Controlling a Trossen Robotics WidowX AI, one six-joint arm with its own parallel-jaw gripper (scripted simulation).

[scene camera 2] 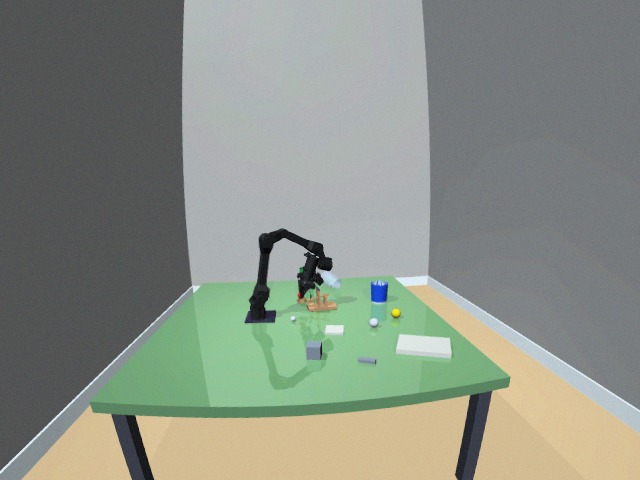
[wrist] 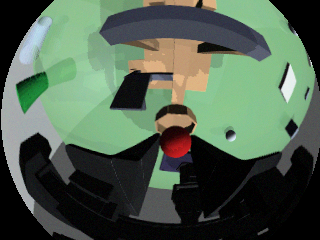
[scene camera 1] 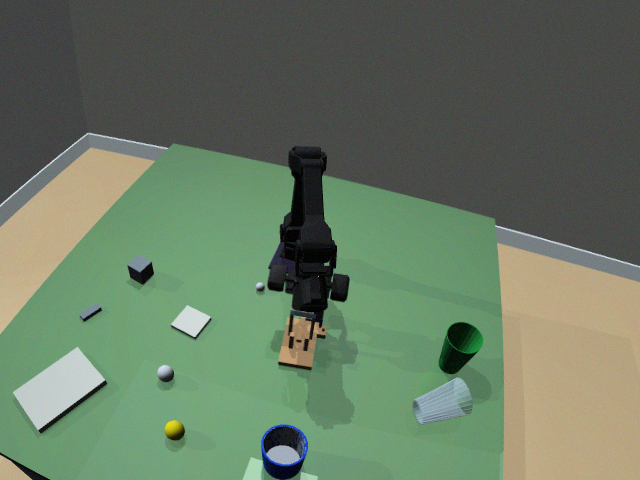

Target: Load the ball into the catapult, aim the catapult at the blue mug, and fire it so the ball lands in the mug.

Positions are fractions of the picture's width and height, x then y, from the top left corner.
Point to a white slab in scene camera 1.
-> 0.08, 0.83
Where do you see a white slab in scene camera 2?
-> At 0.64, 0.72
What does my gripper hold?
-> A red ball.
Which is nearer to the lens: the pale cup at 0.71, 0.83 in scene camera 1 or the white tile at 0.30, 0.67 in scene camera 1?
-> The pale cup.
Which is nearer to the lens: the red ball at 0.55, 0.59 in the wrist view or the green cup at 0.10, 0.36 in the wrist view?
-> The red ball.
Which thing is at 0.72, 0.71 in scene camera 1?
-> A green cup.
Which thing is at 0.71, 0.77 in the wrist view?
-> My gripper.
